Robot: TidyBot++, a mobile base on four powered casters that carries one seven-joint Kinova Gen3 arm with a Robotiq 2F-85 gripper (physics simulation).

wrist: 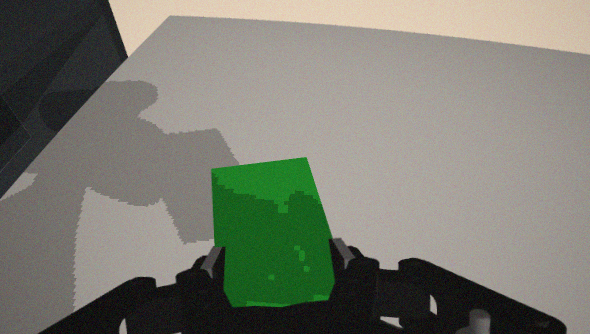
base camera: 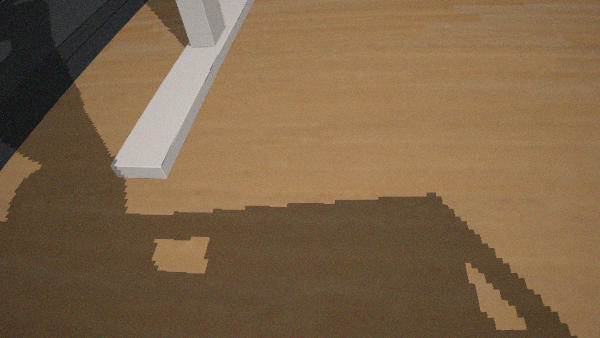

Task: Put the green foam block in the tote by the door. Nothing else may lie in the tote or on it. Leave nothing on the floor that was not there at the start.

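Frame: origin at the arm's base, x left, y back, z up, level; centimetres.
Seen in the pictures: gripper, fingertip midpoint: [wrist: 278, 260].
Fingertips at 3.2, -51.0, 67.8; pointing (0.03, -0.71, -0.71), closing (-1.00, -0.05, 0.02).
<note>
Pixels of each thing's top centre, then the offset from my fingertips to it, as dx, dy, dz. "pt": a spot on its surface instead. Level surfaces: height alone.
- green foam block, middle of its top: [wrist: 270, 222] +0.4, -1.5, +1.3
- grey table top, its level: dz -12.5
- white table foot with an upright leg, surface spot: [base camera: 160, 120] pt +20.1, -1.1, -105.0
- wooden floor, its level: dz -107.5
The green foam block [wrist: 267, 215] stands out between the two fingers in the wrist view, its far end pointing away from the gripper. My gripper [wrist: 278, 260] is shut on the green foam block, with a finger pad against each side. The block is over a grey table top [wrist: 425, 125] and appears raised above it; its underside is hidden. Shadows of the arm and gripper fall on the table top to the left. The tote and the door do not show in either view.
A white table foot with an upright leg [base camera: 160, 120] stands on the wooden floor [base camera: 375, 125] at the upper left of the base view. A dark panel-like surface [base camera: 30, 90] [wrist: 55, 65] is at the left in both views. The table's far edge crosses the top of the wrist view.
</note>
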